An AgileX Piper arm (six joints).
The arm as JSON. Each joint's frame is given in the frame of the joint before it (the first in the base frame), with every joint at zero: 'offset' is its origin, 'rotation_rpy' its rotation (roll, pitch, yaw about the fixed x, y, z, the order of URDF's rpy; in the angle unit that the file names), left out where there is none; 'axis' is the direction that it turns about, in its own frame. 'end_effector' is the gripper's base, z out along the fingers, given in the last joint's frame.
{
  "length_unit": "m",
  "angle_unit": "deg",
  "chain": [
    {
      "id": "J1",
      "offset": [
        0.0,
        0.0,
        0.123
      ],
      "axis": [
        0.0,
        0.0,
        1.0
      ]
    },
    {
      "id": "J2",
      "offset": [
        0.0,
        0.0,
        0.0
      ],
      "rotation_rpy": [
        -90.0,
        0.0,
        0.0
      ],
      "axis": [
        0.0,
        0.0,
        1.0
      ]
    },
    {
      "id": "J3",
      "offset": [
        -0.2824,
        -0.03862,
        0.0
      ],
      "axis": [
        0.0,
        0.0,
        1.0
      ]
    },
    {
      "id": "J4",
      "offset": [
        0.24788,
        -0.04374,
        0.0
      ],
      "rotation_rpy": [
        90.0,
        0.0,
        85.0
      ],
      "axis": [
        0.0,
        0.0,
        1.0
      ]
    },
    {
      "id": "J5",
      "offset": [
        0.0,
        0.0,
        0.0
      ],
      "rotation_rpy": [
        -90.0,
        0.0,
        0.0
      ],
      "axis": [
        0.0,
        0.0,
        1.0
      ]
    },
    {
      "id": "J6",
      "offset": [
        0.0,
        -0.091,
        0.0
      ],
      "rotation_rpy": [
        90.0,
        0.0,
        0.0
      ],
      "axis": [
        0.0,
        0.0,
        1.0
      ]
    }
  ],
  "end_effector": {
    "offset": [
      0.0,
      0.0,
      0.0
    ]
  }
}
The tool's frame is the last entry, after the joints.
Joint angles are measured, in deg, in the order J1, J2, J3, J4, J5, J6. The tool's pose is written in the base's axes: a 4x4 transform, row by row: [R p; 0 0 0 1], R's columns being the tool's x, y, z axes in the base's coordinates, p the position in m. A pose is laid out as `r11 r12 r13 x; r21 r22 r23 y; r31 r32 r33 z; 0 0 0 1`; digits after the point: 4 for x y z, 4 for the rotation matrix.
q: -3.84 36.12 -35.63 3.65 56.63 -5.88
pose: -0.7875 -0.0189 0.6161 0.0989; -0.0147 0.9998 0.0119 -0.0018; -0.6162 0.0003 -0.7876 0.2906; 0 0 0 1
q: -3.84 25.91 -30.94 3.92 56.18 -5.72
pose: -0.7191 -0.0168 0.6947 0.0692; -0.0134 0.9999 0.0103 0.0005; -0.6948 -0.0019 -0.7192 0.2810; 0 0 0 1
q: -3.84 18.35 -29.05 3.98 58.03 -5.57
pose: -0.6713 -0.0172 0.7410 0.0470; -0.0153 0.9998 0.0093 0.0022; -0.7411 -0.0051 -0.6714 0.2765; 0 0 0 1
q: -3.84 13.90 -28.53 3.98 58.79 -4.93
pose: -0.6295 -0.0106 0.7769 0.0347; -0.0078 0.9999 0.0073 0.0031; -0.7770 -0.0014 -0.6295 0.2760; 0 0 0 1
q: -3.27 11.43 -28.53 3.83 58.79 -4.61
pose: -0.5956 -0.0161 0.8031 0.0281; -0.0117 0.9999 0.0113 0.0036; -0.8032 -0.0027 -0.5957 0.2773; 0 0 0 1
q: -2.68 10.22 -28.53 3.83 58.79 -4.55
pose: -0.5784 -0.0257 0.8153 0.0248; -0.0176 0.9997 0.0190 0.0040; -0.8156 -0.0034 -0.5787 0.2779; 0 0 0 1
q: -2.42 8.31 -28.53 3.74 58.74 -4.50
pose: -0.5502 -0.0289 0.8345 0.0196; -0.0213 0.9996 0.0205 0.0042; -0.8348 -0.0065 -0.5506 0.2786; 0 0 0 1
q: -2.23 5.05 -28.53 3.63 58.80 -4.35
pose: -0.5029 -0.0296 0.8639 0.0107; -0.0234 0.9995 0.0206 0.0045; -0.8640 -0.0099 -0.5033 0.2794; 0 0 0 1
